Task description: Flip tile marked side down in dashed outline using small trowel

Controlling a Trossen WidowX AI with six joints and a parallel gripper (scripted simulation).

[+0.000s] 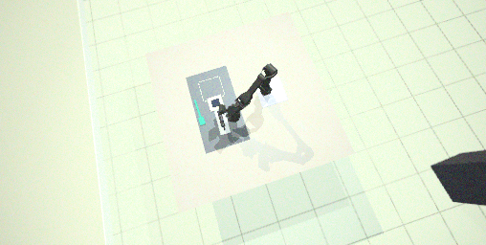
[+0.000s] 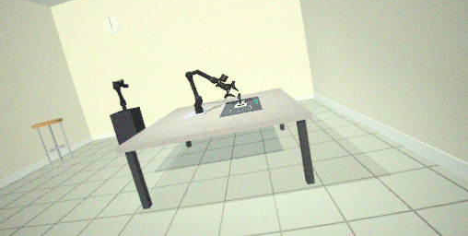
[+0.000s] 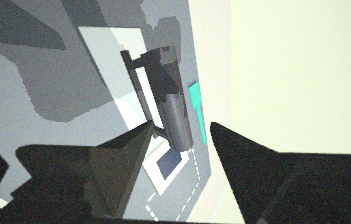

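My gripper tip is 110 mm to the left of the grey mat, 110 mm above it and 20 mm short of it. Also, from my gripper tip: teal trowel: 160 mm ahead, 100 mm to the right, 90 mm below; then tile: 140 mm to the right, 90 mm below, 10 mm ahead.
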